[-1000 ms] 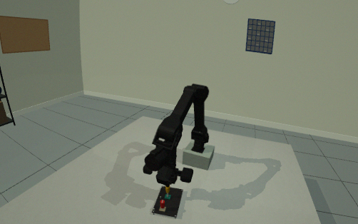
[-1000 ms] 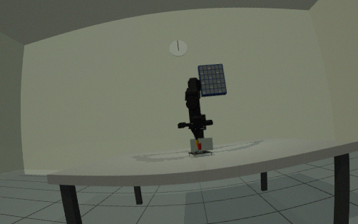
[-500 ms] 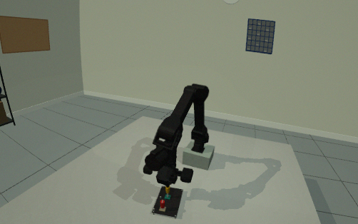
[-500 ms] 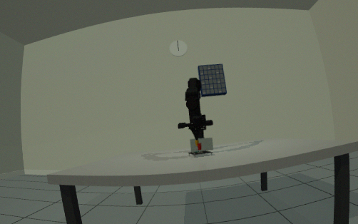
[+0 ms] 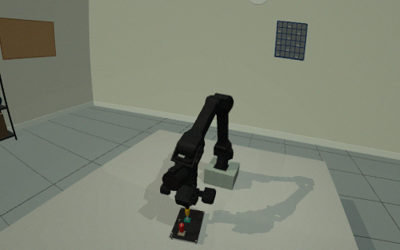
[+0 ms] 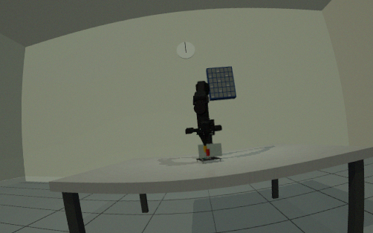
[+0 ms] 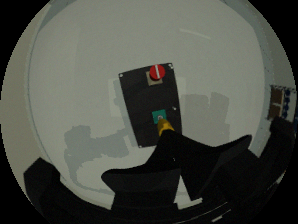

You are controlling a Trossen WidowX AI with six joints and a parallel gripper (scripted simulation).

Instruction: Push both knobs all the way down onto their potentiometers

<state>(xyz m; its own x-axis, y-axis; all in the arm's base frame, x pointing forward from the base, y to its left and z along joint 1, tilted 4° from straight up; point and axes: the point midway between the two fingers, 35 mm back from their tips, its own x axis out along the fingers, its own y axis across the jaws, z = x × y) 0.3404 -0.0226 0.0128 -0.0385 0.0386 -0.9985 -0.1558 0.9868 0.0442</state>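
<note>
Right now the red knob is 7 cm ahead of my gripper tip, 3 cm below it and 1 cm to the left of it. From my gripper tip the other things lie so: yellow knob: 1 cm below.
</note>
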